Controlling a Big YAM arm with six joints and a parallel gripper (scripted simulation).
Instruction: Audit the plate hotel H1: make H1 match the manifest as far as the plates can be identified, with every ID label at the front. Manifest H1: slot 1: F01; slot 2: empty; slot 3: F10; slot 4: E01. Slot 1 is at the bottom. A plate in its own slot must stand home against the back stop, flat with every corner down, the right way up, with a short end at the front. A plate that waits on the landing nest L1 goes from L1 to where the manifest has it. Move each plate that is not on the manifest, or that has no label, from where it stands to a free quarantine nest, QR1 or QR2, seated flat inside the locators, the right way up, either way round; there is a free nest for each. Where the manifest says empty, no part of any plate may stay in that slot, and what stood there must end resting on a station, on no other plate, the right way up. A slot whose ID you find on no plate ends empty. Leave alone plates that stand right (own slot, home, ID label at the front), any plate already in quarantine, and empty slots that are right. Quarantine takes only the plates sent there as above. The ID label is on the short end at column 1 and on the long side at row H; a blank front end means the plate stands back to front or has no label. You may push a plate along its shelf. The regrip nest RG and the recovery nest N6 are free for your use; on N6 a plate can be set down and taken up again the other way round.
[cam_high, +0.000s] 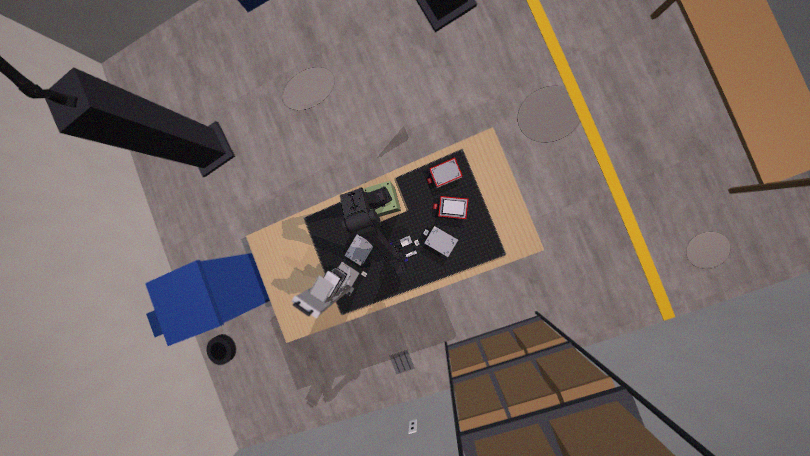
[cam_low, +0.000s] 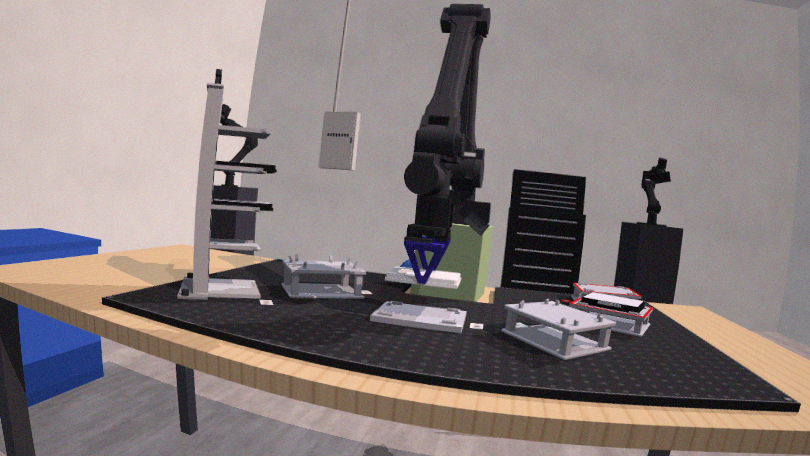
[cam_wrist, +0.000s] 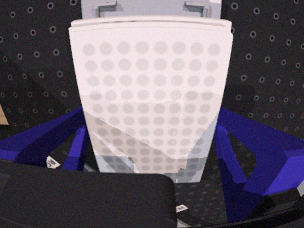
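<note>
Right now my hand is 80 mm above the flat grey nest. Also, from my hand: white well plate: right at my hand; A1 corner mark: 70 mm to the left, 70 mm below, 60 mm ahead; N6 tag: 100 mm to the left, 80 mm below, 10 mm ahead.
</note>
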